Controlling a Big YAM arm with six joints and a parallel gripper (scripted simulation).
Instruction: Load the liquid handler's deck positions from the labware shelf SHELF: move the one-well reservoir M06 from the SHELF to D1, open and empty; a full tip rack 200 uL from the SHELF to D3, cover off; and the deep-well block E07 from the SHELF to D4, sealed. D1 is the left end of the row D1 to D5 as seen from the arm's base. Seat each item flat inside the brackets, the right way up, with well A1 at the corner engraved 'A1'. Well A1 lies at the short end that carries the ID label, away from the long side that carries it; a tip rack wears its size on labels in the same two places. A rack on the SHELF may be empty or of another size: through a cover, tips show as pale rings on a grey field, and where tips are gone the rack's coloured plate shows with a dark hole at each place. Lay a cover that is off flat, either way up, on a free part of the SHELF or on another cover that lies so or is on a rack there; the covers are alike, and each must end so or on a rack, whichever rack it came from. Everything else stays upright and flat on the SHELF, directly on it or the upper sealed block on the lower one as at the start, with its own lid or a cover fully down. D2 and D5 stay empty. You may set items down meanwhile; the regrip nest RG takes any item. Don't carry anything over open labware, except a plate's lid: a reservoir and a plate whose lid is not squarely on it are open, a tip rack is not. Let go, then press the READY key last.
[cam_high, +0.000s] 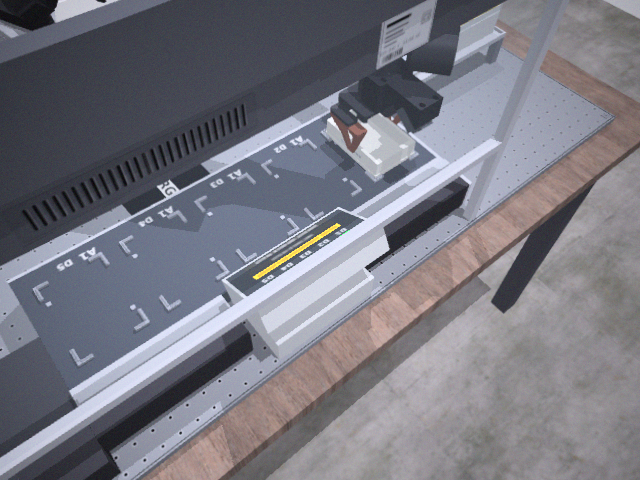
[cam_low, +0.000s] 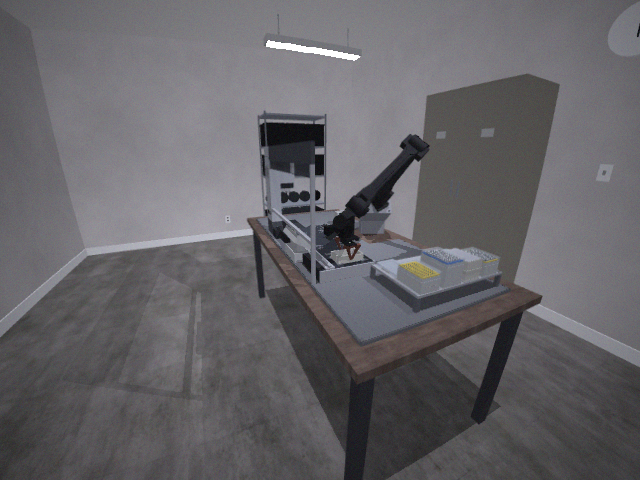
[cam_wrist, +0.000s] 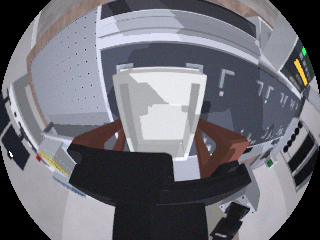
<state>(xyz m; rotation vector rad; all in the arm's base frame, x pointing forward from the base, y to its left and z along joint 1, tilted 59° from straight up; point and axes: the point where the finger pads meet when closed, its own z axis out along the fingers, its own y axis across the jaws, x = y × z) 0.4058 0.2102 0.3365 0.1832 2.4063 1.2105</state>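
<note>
The white one-well reservoir lies 1 cm below my hand. The rest, counted from my hand: clear flat plate (18 cm to the left, 13 cm behind); then upright post (18 cm ahead, 16 cm above, 8 cm to the left); then shelf (30 cm behind, 23 cm to the left, 2 cm below).
</note>
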